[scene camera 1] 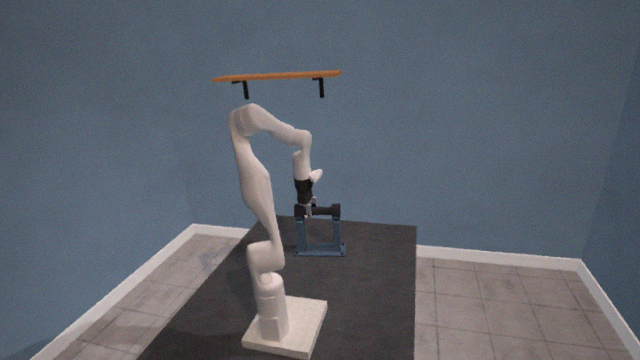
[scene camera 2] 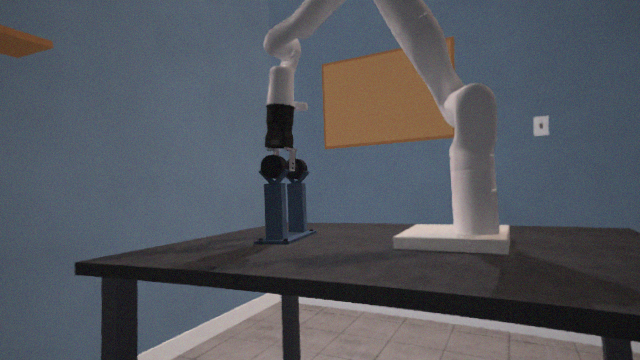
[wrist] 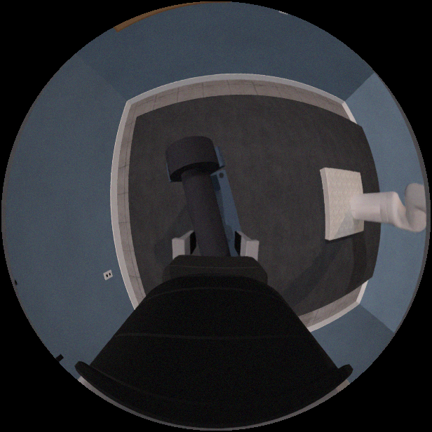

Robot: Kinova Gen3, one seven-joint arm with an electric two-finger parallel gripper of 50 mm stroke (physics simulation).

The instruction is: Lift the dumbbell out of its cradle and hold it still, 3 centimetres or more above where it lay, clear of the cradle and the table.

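Places are measured from the arm's base along level axes (x ahead, y right, z down), in metres.
Pixels of known places: gripper, fingertip midpoint: [scene camera 1: 312, 213]; arm's base at its link origin: [scene camera 1: 275, 330] [scene camera 2: 476, 231].
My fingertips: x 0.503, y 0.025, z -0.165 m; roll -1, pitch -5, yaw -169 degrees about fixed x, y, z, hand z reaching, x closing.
For each thing: its top centre in the pictures, then the offset to it from my fingertips. Level surfaces: height alone.
- dark dumbbell at its top centre: [scene camera 2: 285, 157] [scene camera 1: 316, 204] dy +0.024, dx +0.005, dz -0.042 m
- blue cradle at its top centre: [scene camera 2: 285, 170] [scene camera 1: 317, 212] dy +0.024, dx +0.005, dz -0.001 m
- dark table at its surface level: dz +0.196 m
The dark dumbbell [scene camera 1: 326, 211] [scene camera 2: 273, 167] [wrist: 201, 202] lies level in the blue cradle [scene camera 1: 337, 232] [scene camera 2: 275, 212] [wrist: 229, 200], its two heads resting on top of the two posts. My gripper [scene camera 1: 311, 208] [scene camera 2: 285, 162] [wrist: 215, 238] is open and points down over the handle. In the wrist view its two fingers stand on either side of the handle, with the handle a little nearer the left finger. In scene camera 1 it is near the dumbbell's left head. The gripper body hides the near head in the wrist view.
The cradle stands on the dark table [scene camera 1: 380, 290] [scene camera 2: 350, 265] [wrist: 280, 135]. The arm's pale base plate [scene camera 1: 305, 320] [scene camera 2: 425, 242] [wrist: 342, 200] is on the same table. An orange shelf [scene camera 1: 280, 76] [scene camera 2: 20, 42] is on the wall, above the cradle's height.
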